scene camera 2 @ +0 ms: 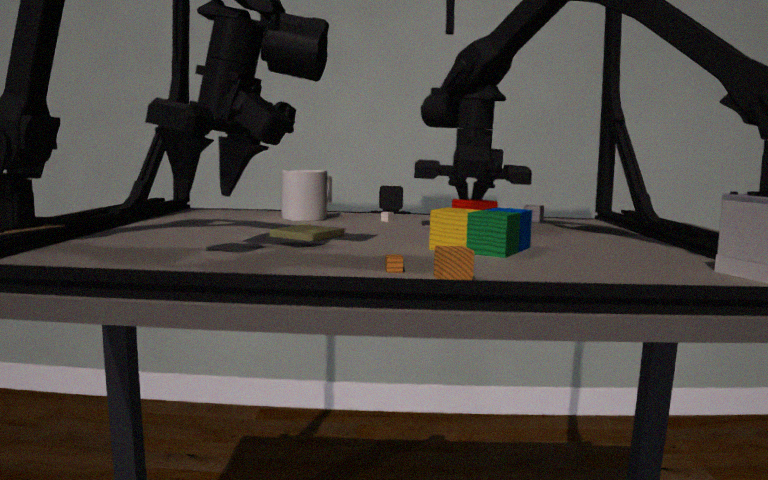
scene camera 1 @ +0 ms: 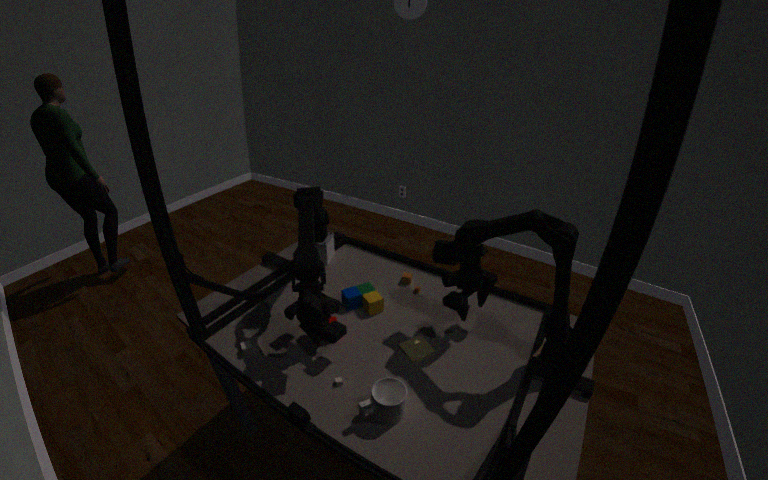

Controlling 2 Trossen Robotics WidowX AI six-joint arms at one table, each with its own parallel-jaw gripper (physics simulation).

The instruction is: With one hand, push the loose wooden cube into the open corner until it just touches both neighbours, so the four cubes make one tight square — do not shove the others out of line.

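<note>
The blue cube [scene camera 1: 352,297] [scene camera 2: 526,229], green cube [scene camera 1: 367,288] [scene camera 2: 491,233] and yellow cube [scene camera 1: 373,303] [scene camera 2: 448,229] stand together in an L, its open corner towards the front in scene camera 1. The red cube [scene camera 1: 332,320] [scene camera 2: 474,203] lies on that side, mostly hidden by my left gripper in scene camera 1 and by the other cubes in scene camera 2; its exact gap to them cannot be told. My left gripper [scene camera 1: 327,329] [scene camera 2: 471,196] is shut and empty, tips down at the red cube; contact is unclear. My right gripper [scene camera 1: 473,310] [scene camera 2: 205,195] is open and empty, raised above the table.
A white mug [scene camera 1: 389,392] [scene camera 2: 304,195], a flat olive block [scene camera 1: 417,349] [scene camera 2: 306,232], a small white cube [scene camera 1: 338,381] [scene camera 2: 386,216] and two orange blocks [scene camera 1: 406,278] [scene camera 2: 453,262] stand around the table. A pale box [scene camera 1: 326,250] [scene camera 2: 743,234] stands at one edge.
</note>
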